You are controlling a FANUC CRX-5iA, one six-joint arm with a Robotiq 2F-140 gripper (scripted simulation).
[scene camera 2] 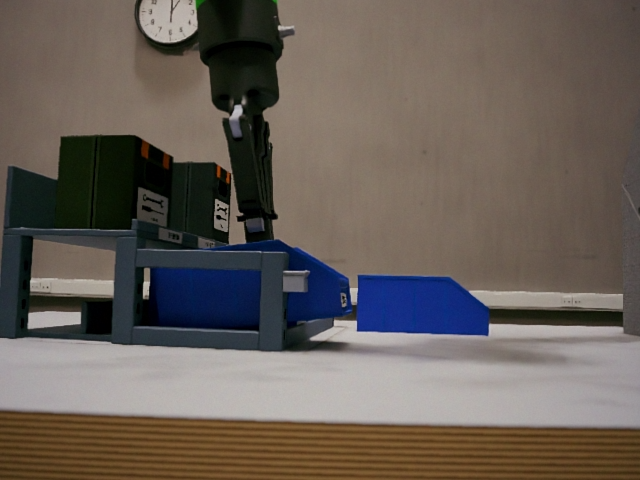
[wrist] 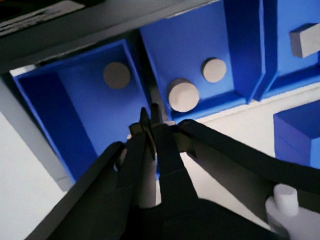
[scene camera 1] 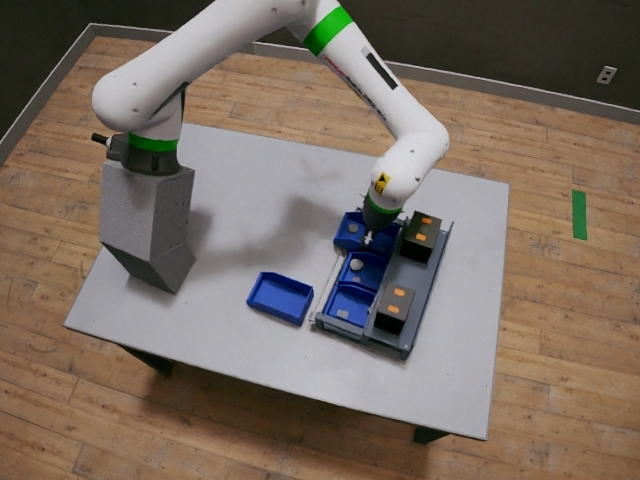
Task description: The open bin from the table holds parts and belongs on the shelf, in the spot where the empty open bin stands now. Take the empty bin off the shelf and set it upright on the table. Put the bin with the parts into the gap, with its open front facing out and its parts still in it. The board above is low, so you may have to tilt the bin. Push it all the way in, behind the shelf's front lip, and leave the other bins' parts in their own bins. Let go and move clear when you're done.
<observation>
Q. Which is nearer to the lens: the grey shelf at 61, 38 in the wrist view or the blue open bin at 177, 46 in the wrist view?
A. The grey shelf.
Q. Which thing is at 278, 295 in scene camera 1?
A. A blue open bin.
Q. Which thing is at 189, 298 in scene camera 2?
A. A blue open bin.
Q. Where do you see a blue open bin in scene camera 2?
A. At 385, 303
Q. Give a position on a blue open bin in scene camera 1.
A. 355, 300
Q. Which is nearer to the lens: the blue open bin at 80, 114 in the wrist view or the grey shelf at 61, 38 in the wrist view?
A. The grey shelf.
</observation>
